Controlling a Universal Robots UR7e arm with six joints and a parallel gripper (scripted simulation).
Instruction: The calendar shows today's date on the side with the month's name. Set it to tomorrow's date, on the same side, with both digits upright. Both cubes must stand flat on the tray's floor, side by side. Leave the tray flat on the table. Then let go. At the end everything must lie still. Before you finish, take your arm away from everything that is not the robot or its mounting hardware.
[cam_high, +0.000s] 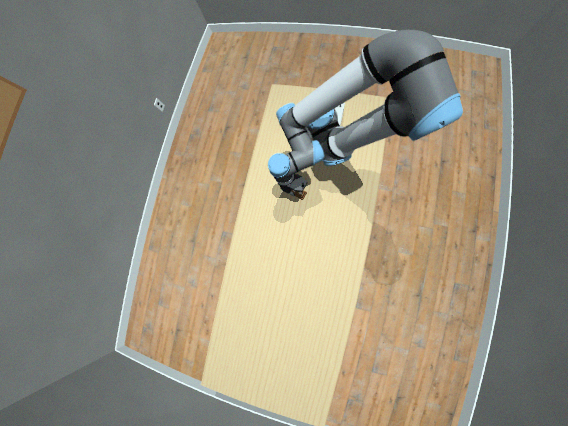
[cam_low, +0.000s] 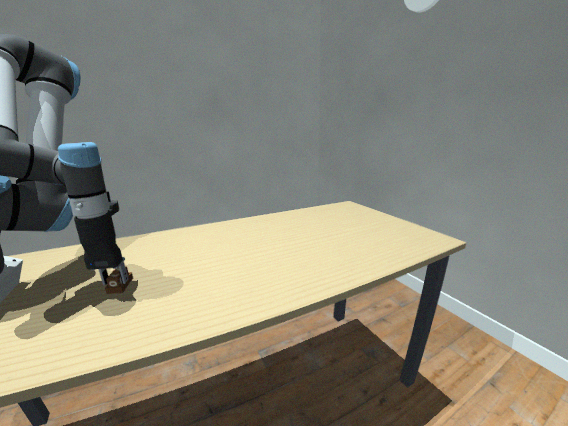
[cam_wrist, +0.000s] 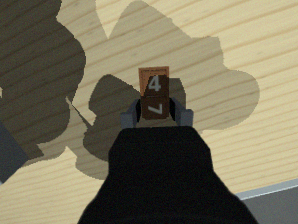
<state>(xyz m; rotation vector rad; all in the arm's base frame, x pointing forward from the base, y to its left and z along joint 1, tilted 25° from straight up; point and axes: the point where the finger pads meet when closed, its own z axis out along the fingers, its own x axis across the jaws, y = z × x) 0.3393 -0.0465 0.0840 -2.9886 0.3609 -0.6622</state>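
My hand is 20 mm to the right of the dark brown calendar tray and 30 mm above it.
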